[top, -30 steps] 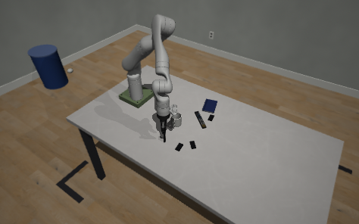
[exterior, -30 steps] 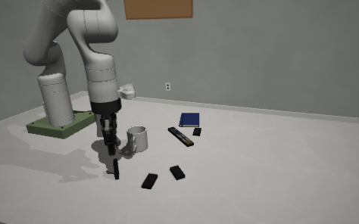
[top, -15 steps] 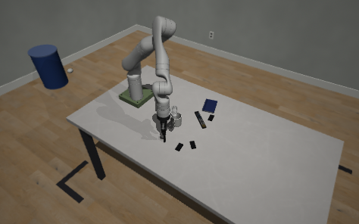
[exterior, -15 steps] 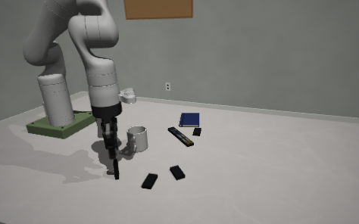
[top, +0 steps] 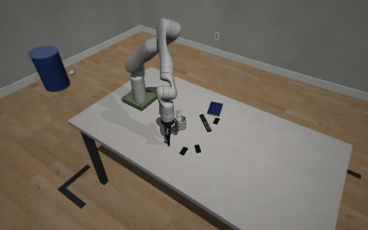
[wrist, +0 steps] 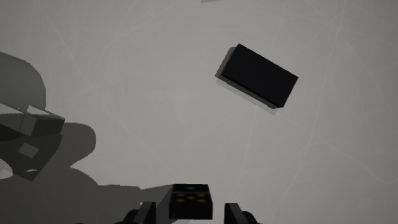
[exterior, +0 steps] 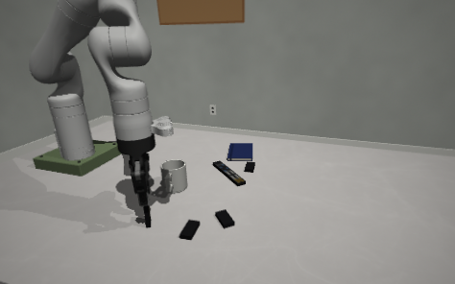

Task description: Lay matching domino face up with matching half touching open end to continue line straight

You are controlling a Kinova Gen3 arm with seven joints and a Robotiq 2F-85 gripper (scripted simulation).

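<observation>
Now: hand 6 cm above the domino. Round my hand: blue book 45 cm to the left, 8 cm below, 8 cm ahead; white mug 16 cm to the left, 5 cm below, 2 cm behind.
</observation>
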